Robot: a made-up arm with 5 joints. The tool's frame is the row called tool.
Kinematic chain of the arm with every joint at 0, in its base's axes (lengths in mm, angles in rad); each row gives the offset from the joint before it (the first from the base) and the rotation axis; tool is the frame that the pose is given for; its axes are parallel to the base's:
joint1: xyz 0 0 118 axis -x
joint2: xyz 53 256 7 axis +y
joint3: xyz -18 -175 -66 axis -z
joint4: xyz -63 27 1 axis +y
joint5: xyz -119 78 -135 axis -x
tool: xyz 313 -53 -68
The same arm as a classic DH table. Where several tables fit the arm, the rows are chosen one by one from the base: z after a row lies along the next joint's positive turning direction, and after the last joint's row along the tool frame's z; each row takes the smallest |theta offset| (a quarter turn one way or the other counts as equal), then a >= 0, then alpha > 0; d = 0 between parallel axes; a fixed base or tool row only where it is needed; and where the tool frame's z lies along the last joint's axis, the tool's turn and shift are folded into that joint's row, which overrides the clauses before.
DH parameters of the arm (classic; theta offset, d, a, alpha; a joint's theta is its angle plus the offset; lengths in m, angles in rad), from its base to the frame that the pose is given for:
base (fixed): -1.5708 0.118 0 1.5708
joint1: 1.5708 -0.053 0.007 -1.5708
joint2: -1.5708 0.081 0.018 1.5708
joint3: 0 0.065 0.063 -1.5708
joint4: -1.5708 0.105 0.135 -1.5708
joint5: 1.5708 -0.194 0.053 -1.5708
tool (fixed): 1.5708 -0.068 0 0

